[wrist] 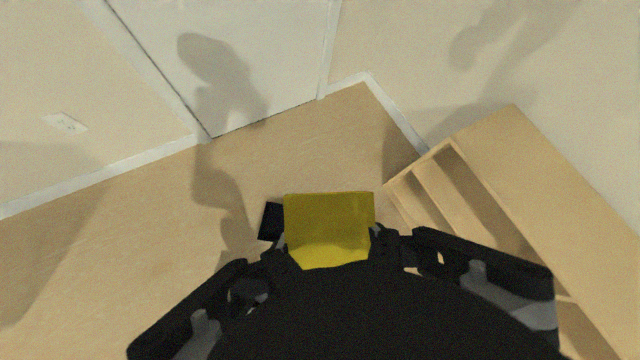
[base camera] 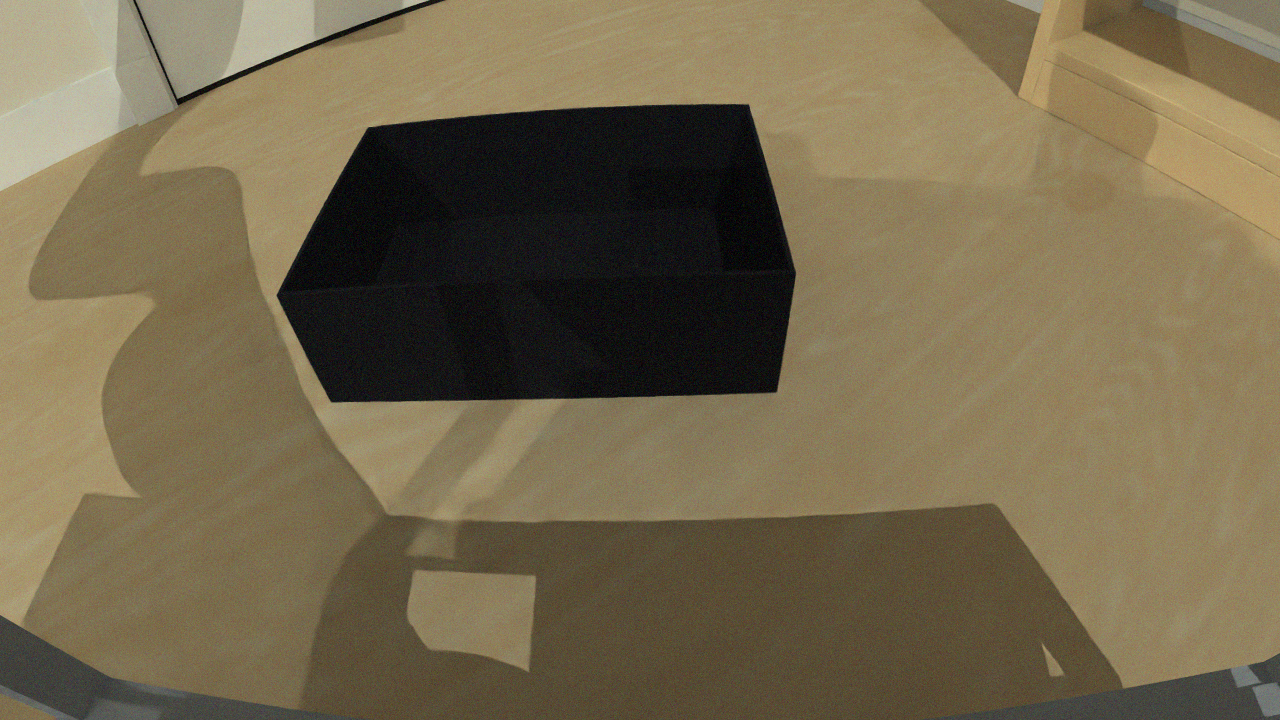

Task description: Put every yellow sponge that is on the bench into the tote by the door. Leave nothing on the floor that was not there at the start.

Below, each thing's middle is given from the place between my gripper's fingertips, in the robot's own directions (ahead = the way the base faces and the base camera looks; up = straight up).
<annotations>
Now: the black tote [base camera: 630, 251] 100 mm ahead of my hand, 80 mm to the left of it and 960 mm below it.
</annotations>
